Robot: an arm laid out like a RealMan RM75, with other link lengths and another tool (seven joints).
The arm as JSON. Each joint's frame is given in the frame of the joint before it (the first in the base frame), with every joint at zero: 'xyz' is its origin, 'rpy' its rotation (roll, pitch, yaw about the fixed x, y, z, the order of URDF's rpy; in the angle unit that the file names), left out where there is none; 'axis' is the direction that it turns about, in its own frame. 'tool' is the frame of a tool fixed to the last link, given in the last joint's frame.
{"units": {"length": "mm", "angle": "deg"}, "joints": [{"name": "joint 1", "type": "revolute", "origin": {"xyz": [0.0, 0.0, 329.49]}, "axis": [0.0, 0.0, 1.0]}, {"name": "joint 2", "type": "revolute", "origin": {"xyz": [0.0, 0.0, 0.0]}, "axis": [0.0, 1.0, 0.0]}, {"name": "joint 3", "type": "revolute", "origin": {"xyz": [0.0, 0.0, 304.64]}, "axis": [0.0, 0.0, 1.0]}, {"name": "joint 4", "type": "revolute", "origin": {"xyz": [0.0, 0.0, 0.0]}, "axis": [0.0, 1.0, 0.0]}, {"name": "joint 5", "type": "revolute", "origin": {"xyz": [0.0, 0.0, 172.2]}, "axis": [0.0, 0.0, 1.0]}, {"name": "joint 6", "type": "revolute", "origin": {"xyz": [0.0, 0.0, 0.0]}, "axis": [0.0, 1.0, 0.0]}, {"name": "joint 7", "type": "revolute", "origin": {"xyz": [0.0, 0.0, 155.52]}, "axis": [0.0, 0.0, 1.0]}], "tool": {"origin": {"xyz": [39.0, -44.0, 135.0], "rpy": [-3.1, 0.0, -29.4]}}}
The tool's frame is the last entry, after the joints.
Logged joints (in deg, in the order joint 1, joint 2, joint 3, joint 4, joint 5, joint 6, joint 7), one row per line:
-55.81 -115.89 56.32 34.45 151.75 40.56 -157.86
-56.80 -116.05 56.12 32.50 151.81 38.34 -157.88
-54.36 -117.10 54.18 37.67 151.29 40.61 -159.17
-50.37 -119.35 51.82 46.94 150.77 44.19 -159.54
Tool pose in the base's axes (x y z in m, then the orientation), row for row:
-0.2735 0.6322 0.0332 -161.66 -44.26 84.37
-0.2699 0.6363 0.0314 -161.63 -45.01 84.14
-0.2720 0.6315 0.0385 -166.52 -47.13 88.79
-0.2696 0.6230 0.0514 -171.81 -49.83 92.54
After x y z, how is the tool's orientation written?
As angles about the fixed x, y, z axes (roll, pitch, yaw), in degrees.
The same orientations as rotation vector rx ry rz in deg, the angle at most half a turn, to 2 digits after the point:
-94.17 -97.32 -26.07
-93.83 -96.83 -26.80
-91.46 -99.27 -30.86
-89.65 -100.18 -36.19

